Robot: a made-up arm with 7 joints. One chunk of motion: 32 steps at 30 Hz.
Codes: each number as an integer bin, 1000 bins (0 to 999) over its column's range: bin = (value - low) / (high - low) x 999, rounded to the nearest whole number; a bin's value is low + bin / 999 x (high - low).
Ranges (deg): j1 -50..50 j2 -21..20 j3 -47..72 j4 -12..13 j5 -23..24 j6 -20..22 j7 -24..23
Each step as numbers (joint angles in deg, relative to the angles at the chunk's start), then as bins.
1 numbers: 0.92 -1.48 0.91 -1.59 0.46 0.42 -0.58
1 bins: 509 476 402 416 499 486 498
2 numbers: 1.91 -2.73 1.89 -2.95 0.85 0.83 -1.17
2 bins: 519 445 410 362 507 495 485
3 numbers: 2.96 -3.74 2.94 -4.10 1.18 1.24 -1.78
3 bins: 529 421 419 316 514 505 472
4 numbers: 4.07 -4.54 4.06 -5.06 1.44 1.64 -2.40
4 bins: 540 401 429 277 519 515 459
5 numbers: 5.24 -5.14 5.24 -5.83 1.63 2.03 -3.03
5 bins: 552 386 439 247 524 524 446
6 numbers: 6.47 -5.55 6.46 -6.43 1.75 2.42 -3.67
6 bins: 564 376 449 223 526 533 432
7 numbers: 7.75 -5.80 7.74 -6.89 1.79 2.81 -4.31
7 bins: 577 370 460 204 527 543 419
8 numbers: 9.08 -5.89 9.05 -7.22 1.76 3.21 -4.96
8 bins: 590 368 471 191 526 552 405
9 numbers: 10.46 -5.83 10.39 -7.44 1.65 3.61 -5.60
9 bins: 604 370 482 182 524 562 391
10 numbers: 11.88 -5.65 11.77 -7.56 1.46 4.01 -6.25
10 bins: 618 374 493 177 520 571 377
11 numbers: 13.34 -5.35 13.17 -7.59 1.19 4.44 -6.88
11 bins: 633 381 505 176 514 581 364
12 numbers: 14.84 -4.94 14.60 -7.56 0.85 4.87 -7.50
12 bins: 648 391 517 177 507 592 351
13 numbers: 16.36 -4.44 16.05 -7.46 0.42 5.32 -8.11
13 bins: 663 403 529 181 498 602 338
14 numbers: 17.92 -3.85 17.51 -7.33 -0.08 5.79 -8.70
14 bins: 679 418 542 187 487 613 325
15 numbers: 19.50 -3.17 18.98 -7.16 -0.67 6.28 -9.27
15 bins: 694 434 554 193 475 625 313
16 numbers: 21.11 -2.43 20.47 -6.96 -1.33 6.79 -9.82
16 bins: 710 452 566 201 461 637 301
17 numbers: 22.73 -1.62 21.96 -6.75 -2.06 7.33 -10.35
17 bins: 727 472 579 210 445 650 290
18 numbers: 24.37 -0.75 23.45 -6.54 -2.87 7.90 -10.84
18 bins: 743 493 591 218 428 664 280
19 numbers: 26.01 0.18 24.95 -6.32 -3.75 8.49 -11.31
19 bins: 759 516 604 227 409 678 270
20 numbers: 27.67 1.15 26.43 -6.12 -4.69 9.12 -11.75
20 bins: 776 540 616 235 389 693 260
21 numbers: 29.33 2.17 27.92 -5.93 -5.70 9.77 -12.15
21 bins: 793 565 629 243 368 708 252
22 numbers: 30.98 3.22 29.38 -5.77 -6.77 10.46 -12.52
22 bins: 809 590 641 249 345 725 244
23 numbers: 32.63 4.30 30.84 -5.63 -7.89 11.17 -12.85
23 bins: 825 616 653 255 321 741 237
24 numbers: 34.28 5.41 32.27 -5.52 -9.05 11.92 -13.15
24 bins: 842 644 665 259 297 759 231
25 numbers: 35.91 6.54 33.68 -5.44 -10.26 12.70 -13.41
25 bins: 858 671 677 262 271 778 225
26 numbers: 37.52 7.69 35.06 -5.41 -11.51 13.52 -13.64
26 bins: 874 699 689 263 244 797 220
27 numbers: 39.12 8.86 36.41 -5.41 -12.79 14.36 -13.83
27 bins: 890 728 700 263 217 817 216
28 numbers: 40.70 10.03 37.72 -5.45 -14.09 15.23 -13.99
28 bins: 906 756 711 262 189 838 213
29 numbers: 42.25 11.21 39.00 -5.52 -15.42 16.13 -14.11
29 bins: 922 785 722 259 161 859 210
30 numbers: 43.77 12.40 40.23 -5.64 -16.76 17.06 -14.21
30 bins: 937 814 732 254 133 881 208
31 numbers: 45.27 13.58 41.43 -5.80 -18.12 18.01 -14.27
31 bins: 952 843 742 248 104 904 207
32 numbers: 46.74 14.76 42.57 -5.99 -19.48 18.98 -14.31
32 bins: 966 871 752 240 75 927 206
